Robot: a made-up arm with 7 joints. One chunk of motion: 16 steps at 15 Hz.
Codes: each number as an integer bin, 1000 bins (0 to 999) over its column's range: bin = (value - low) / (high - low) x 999, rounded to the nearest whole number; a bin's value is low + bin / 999 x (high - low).
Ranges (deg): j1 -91.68..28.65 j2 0..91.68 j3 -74.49..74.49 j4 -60.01..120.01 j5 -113..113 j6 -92.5..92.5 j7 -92.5..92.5
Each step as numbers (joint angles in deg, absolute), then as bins.
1 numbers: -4.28 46.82 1.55 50.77 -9.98 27.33 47.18
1 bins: 726 510 510 615 455 647 754
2 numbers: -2.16 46.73 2.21 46.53 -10.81 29.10 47.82
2 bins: 743 509 514 591 452 657 758
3 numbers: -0.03 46.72 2.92 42.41 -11.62 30.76 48.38
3 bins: 761 509 519 568 448 666 761
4 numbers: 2.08 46.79 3.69 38.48 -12.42 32.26 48.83
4 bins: 778 510 524 547 445 674 763
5 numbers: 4.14 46.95 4.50 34.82 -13.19 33.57 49.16
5 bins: 796 512 530 526 441 681 765
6 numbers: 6.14 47.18 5.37 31.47 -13.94 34.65 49.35
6 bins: 812 514 536 508 438 687 766
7 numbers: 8.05 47.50 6.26 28.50 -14.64 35.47 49.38
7 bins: 828 518 541 491 435 691 766
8 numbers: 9.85 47.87 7.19 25.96 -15.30 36.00 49.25
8 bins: 843 522 548 477 432 694 765
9 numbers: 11.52 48.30 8.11 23.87 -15.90 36.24 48.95
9 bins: 857 526 554 465 429 695 764
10 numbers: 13.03 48.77 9.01 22.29 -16.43 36.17 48.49
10 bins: 869 531 560 457 427 695 761
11 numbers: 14.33 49.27 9.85 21.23 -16.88 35.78 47.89
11 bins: 880 537 566 451 425 693 758
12 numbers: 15.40 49.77 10.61 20.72 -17.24 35.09 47.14
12 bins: 889 542 571 448 423 689 754
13 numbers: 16.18 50.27 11.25 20.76 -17.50 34.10 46.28
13 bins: 895 548 575 448 422 684 749
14 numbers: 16.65 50.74 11.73 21.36 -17.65 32.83 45.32
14 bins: 899 553 578 452 421 677 744
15 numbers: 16.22 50.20 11.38 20.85 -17.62 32.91 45.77
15 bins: 896 547 576 449 422 677 747
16 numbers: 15.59 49.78 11.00 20.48 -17.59 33.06 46.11
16 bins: 891 542 573 447 422 678 748
